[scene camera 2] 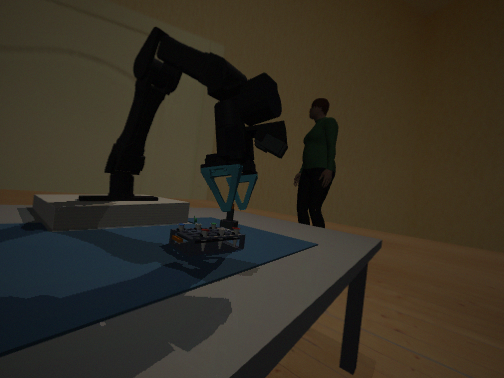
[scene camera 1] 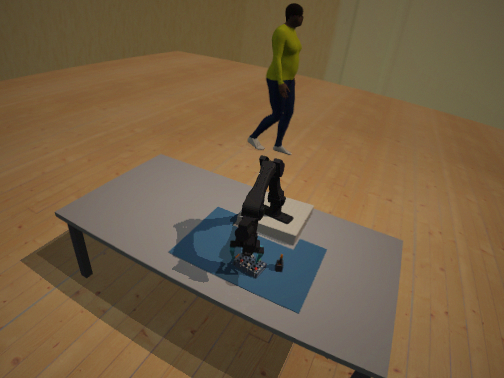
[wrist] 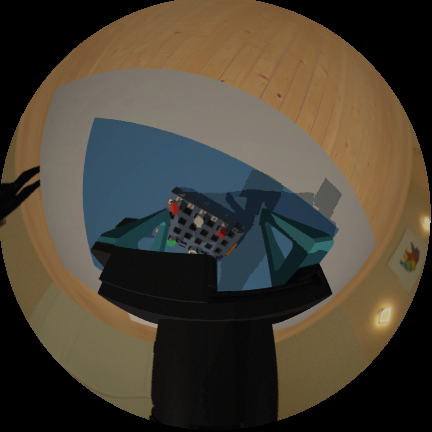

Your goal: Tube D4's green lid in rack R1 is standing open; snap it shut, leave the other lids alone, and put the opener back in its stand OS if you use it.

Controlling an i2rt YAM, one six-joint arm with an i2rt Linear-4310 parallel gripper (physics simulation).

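Pixels of known places: gripper, fingertip midpoint: (scene camera 2: pixel 235 210) (scene camera 1: pixel 244 262) (wrist: pixel 214 212); arm's base, origin of the base link: (scene camera 2: pixel 121 199) (scene camera 1: pixel 274 214).
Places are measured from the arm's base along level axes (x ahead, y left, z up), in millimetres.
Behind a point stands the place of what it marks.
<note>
Rack R1 (scene camera 1: pixel 250 267) {x 389, y 114, z -13 mm} (scene camera 2: pixel 207 244) {x 355, y 101, z -51 mm} (wrist: pixel 207 205) {x 401, y 103, z -51 mm} stands on the blue mat (scene camera 1: pixel 295 285) {x 317, y 319, z -53 mm} (scene camera 2: pixel 100 262) {x 384, y -87, z -53 mm} (wrist: pixel 132 160) {x 401, y 255, z -53 mm}. In the wrist view a green lid (wrist: pixel 171 242) {x 332, y 125, z -11 mm} shows at the rack's near left corner, by the left finger. Two red lids (wrist: pixel 174 208) {x 387, y 146, z -11 mm} (wrist: pixel 221 232) {x 391, y 71, z -11 mm} and a white one (wrist: pixel 198 220) {x 390, y 109, z -11 mm} sit further in. My gripper (scene camera 1: pixel 249 256) {x 427, y 108, z 32 mm} (scene camera 2: pixel 235 208) {x 427, y 108, z 32 mm} (wrist: pixel 214 212) {x 427, y 108, z 32 mm} is open and empty. It points down a little above the rack, with its fingers either side of it. The opener stands in its stand OS (scene camera 1: pixel 279 263) {x 290, y 210, z -10 mm} (scene camera 2: pixel 229 221) {x 292, y 199, z -14 mm} just beside the rack.
The arm's base sits on a white block (scene camera 1: pixel 292 221) {x -6, y 107, z 7 mm} (scene camera 2: pixel 127 214) {x 122, y -4, z -26 mm} behind the mat. The grey table (scene camera 1: pixel 138 195) {x 352, y -715, z -56 mm} (scene camera 2: pixel 288 285) {x 560, y 114, z -56 mm} ends close to the right of the rack in the second scene view. A person (scene camera 1: pixel 282 75) (scene camera 2: pixel 318 161) walks on the wooden floor beyond the table.
</note>
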